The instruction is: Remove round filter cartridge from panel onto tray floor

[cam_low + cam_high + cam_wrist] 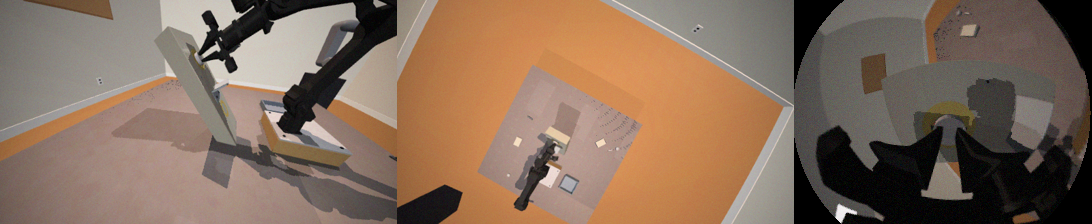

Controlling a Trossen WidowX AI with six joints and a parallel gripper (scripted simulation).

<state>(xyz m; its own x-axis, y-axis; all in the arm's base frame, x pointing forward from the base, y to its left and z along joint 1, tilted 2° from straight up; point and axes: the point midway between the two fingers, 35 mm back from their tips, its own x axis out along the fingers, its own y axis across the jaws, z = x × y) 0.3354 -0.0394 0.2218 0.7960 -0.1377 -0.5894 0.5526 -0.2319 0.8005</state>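
Right now my gripper tip is 80 mm past the small grey bracket, 10 mm to the right of it and 100 mm above it. Round my gripper tip: grey tray: 460 mm behind, 220 mm to the right, 260 mm below; pale service panel: 30 mm behind, 10 mm to the left, 80 mm below; round filter cartridge: 10 mm ahead, 10 mm below.
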